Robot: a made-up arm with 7 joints. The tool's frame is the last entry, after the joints.
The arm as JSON. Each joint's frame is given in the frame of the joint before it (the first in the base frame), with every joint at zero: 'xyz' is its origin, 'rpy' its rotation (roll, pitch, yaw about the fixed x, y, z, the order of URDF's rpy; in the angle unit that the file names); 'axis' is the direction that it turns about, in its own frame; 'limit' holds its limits. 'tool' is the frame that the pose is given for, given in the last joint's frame.
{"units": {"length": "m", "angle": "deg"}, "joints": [
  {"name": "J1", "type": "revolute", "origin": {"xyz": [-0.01, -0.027, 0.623], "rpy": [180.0, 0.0, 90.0]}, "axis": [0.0, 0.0, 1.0], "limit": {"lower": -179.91, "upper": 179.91}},
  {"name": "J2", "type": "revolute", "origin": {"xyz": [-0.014, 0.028, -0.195], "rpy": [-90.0, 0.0, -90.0]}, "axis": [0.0, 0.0, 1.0], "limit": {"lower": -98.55, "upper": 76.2}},
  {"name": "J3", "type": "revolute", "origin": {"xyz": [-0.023, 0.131, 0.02], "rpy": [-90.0, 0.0, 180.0]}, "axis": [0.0, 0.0, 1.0], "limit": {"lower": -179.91, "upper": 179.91}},
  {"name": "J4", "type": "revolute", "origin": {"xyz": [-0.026, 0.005, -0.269], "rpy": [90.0, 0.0, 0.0]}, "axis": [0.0, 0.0, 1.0], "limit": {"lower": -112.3, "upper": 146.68}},
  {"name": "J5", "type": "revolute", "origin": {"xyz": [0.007, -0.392, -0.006], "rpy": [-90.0, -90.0, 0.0]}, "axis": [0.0, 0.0, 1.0], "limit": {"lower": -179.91, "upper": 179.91}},
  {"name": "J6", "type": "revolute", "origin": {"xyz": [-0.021, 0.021, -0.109], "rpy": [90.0, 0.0, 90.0]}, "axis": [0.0, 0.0, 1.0], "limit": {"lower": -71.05, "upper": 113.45}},
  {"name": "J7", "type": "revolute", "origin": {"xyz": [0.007, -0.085, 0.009], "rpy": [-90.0, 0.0, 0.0]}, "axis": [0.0, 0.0, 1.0], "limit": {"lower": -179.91, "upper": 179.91}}
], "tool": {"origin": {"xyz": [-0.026, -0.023, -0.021], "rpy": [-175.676, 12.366, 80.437]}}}
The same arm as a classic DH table. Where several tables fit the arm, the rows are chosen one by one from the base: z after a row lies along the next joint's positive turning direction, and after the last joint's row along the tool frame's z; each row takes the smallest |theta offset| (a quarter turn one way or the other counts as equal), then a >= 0, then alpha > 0; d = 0 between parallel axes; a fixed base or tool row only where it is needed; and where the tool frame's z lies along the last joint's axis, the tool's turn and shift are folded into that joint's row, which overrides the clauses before.
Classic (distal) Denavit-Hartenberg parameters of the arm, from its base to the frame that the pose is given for. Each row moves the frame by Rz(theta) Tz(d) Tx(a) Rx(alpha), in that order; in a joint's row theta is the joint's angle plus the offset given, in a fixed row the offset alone. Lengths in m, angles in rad.
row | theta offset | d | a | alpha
base (fixed) | 1.2161 | 0.0000 | -0.0288 | 3.1416
J1 | 1.2161 | -0.8180 | 0.0280 | 1.5708
J2 | 0.0000 | 0.0060 | 0.0230 | -1.5708
J3 | 0.0000 | -0.4000 | -0.0260 | 1.5708
J4 | 0.0000 | -0.0110 | 0.0070 | -1.5708
J5 | 0.0000 | -0.5010 | 0.0210 | 1.5708
J6 | 0.0000 | -0.0120 | 0.0070 | -1.5708
J7 | -0.5063 | 0.0347 | -0.0116 | 2.9131
tool (fixed) | -1.9020 | 0.1445 | 0.0000 | 0.0000
Joint limits (rad, base to tool): -3.1400..3.1400 -1.7200..1.3299 -3.1400..3.1400 -1.9600..2.5600 -3.1400..3.1400 -1.2401..1.9801 -3.1400..3.1400

